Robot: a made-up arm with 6 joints. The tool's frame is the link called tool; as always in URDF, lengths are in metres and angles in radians.
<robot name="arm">
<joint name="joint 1" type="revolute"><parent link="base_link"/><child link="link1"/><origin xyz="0.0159 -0.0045 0.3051"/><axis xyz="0 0 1"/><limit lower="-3.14" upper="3.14" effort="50" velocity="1"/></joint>
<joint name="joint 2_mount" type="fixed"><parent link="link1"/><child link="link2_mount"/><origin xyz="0.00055 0.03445 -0.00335"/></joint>
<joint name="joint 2" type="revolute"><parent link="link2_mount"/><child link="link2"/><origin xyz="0.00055 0.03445 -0.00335" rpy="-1.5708 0 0"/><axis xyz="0 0 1"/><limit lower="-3.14" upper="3.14" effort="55" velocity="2.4"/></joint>
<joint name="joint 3" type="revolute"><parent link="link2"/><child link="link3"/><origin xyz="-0.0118 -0.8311 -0.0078"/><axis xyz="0 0 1"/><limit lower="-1.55" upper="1.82" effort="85" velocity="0.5"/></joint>
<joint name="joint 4" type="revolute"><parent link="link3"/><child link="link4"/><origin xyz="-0.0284 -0.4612 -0.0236" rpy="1.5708 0 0"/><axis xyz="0 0 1"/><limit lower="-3.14" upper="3.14" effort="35" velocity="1.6"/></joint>
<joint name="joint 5" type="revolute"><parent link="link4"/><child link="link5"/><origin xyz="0.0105 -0.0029 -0.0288" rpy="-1.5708 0 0"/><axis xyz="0 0 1"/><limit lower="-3.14" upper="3.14" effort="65" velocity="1.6"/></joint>
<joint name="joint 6" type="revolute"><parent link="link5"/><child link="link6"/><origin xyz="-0.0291 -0.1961 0.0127" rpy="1.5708 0 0"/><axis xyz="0 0 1"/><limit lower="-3.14" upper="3.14" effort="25" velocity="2.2"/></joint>
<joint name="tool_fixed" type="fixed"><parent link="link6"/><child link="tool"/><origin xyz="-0.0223 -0.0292 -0.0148" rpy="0 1.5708 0"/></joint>
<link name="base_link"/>
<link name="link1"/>
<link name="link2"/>
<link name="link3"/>
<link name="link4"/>
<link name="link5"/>
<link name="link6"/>
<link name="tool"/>
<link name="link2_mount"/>
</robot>
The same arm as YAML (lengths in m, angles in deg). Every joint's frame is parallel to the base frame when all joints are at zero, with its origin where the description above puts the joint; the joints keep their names.
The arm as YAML. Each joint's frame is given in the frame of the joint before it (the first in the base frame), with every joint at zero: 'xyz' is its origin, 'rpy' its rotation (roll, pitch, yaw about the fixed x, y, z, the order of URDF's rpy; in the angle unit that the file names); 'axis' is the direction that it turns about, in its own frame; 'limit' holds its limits. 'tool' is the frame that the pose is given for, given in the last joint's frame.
units:
  length: m
  angle: deg
joints:
  - name: joint 1
    type: revolute
    origin:
      xyz: [0.0159, -0.0045, 0.3051]
      rpy: [0.0, 0.0, 0.0]
    axis: [0.0, 0.0, 1.0]
    limit:
      lower: -179.91
      upper: 179.91
  - name: joint 2
    type: revolute
    origin:
      xyz: [0.0011, 0.0689, -0.0067]
      rpy: [0.0, 0.0, 0.0]
    axis: [0.0, 1.0, 0.0]
    limit:
      lower: -179.91
      upper: 179.91
  - name: joint 3
    type: revolute
    origin:
      xyz: [-0.0118, -0.0078, 0.8311]
      rpy: [0.0, 0.0, 0.0]
    axis: [0.0, 1.0, 0.0]
    limit:
      lower: -88.81
      upper: 104.28
  - name: joint 4
    type: revolute
    origin:
      xyz: [-0.0284, -0.0236, 0.4612]
      rpy: [0.0, 0.0, 0.0]
    axis: [0.0, 0.0, 1.0]
    limit:
      lower: -179.91
      upper: 179.91
  - name: joint 5
    type: revolute
    origin:
      xyz: [0.0105, -0.0029, -0.0288]
      rpy: [0.0, 0.0, 0.0]
    axis: [0.0, 1.0, 0.0]
    limit:
      lower: -179.91
      upper: 179.91
  - name: joint 6
    type: revolute
    origin:
      xyz: [-0.0291, 0.0127, 0.1961]
      rpy: [0.0, 0.0, 0.0]
    axis: [0.0, 0.0, 1.0]
    limit:
      lower: -179.91
      upper: 179.91
tool:
  origin:
    xyz: [-0.0223, -0.0292, -0.0148]
    rpy: [0.0, 90.0, 0.0]

